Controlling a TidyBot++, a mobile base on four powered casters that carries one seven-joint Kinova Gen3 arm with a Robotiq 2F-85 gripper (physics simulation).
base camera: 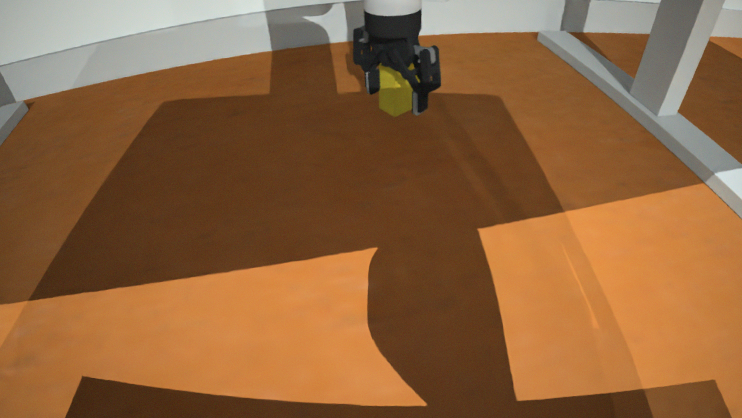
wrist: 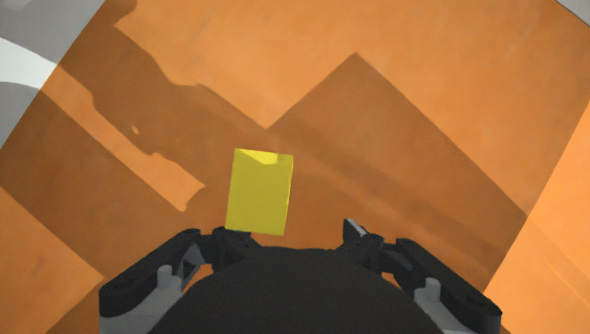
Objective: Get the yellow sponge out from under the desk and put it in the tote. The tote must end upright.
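Labels:
Both the base camera view and the wrist view show the gripper, along with a yellow sponge. On the yellow sponge, [base camera: 395,95] and [wrist: 286,216] are the same spot. For the gripper, [wrist: 368,250] and [base camera: 418,58] are likewise the same spot.

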